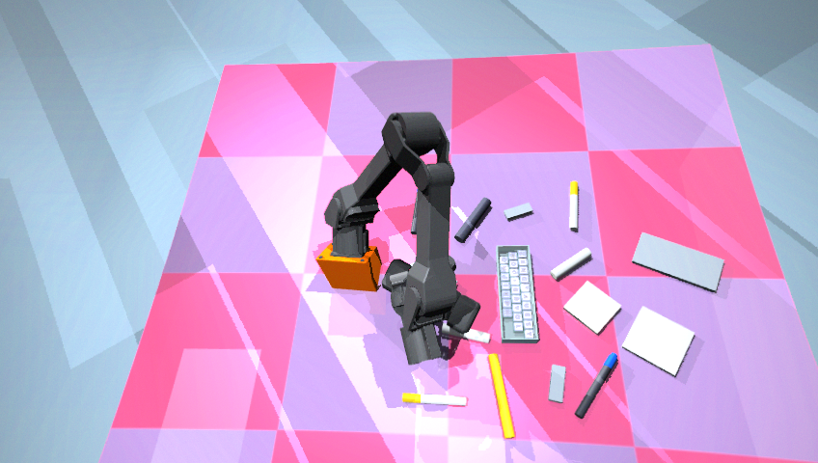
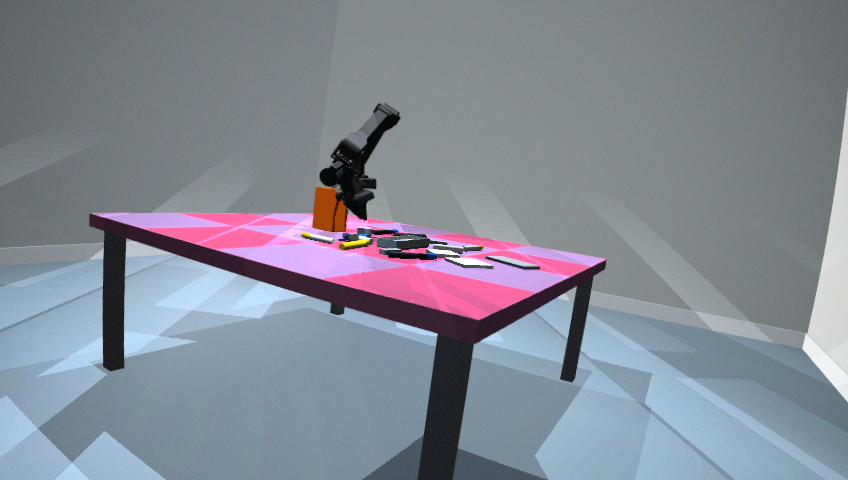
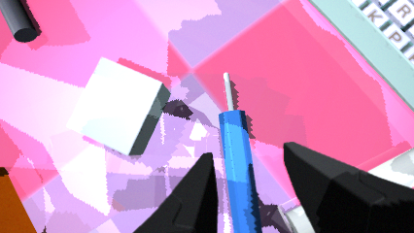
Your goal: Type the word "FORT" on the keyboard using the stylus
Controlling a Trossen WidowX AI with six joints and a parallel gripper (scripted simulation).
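Right now my gripper tip is 5 cm above the blue stylus, 1 cm to the right of it and 1 cm short of it. The rest, counted from my gripper tip: yellow stick: 17 cm to the right, 12 cm ahead, 5 cm below; grey block: 47 cm ahead, 14 cm to the left, 6 cm below.
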